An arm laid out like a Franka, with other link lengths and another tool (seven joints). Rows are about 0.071 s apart.
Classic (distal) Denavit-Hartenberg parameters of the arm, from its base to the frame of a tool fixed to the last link. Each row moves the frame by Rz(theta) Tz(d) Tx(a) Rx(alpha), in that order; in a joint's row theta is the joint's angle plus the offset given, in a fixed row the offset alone. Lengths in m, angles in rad.
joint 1: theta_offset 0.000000, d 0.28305, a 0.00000, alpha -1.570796
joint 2: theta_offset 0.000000, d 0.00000, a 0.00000, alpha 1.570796
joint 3: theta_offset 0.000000, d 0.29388, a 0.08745, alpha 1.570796
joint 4: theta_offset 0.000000, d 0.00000, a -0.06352, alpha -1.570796
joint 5: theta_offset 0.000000, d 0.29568, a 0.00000, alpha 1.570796
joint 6: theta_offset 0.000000, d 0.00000, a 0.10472, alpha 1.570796
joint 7: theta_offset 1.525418, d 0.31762, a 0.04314, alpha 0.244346
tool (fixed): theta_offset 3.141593, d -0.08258, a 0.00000, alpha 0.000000
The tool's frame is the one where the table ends.
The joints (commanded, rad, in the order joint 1, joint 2, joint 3, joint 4, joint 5, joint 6, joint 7), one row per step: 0.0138 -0.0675 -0.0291 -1.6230 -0.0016 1.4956 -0.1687; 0.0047 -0.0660 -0.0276 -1.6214 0.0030 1.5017 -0.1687; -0.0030 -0.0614 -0.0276 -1.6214 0.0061 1.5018 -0.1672; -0.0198 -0.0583 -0.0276 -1.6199 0.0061 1.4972 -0.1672; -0.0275 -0.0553 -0.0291 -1.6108 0.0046 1.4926 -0.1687; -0.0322 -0.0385 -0.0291 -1.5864 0.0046 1.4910 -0.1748; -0.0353 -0.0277 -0.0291 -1.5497 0.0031 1.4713 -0.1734; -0.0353 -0.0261 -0.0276 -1.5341 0.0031 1.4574 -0.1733
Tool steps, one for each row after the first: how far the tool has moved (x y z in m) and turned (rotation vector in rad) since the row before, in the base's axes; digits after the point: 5 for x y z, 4 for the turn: 0.00155 -0.00226 0.00023 0.0043 -0.0063 -0.0076; 0.00010 -0.00264 -0.00216 0.0030 0.0044 -0.0092; -0.00152 -0.00740 -0.00118 0.0002 0.0062 -0.0168; 0.00027 -0.00449 0.00177 -0.0015 -0.0014 -0.0077; 0.00586 -0.00247 0.00149 -0.0005 -0.0060 0.0014; 0.00247 -0.00188 0.00735 -0.0023 -0.0061 -0.0045; -0.00051 0.00073 0.00397 -0.0001 -0.0001 0.0014
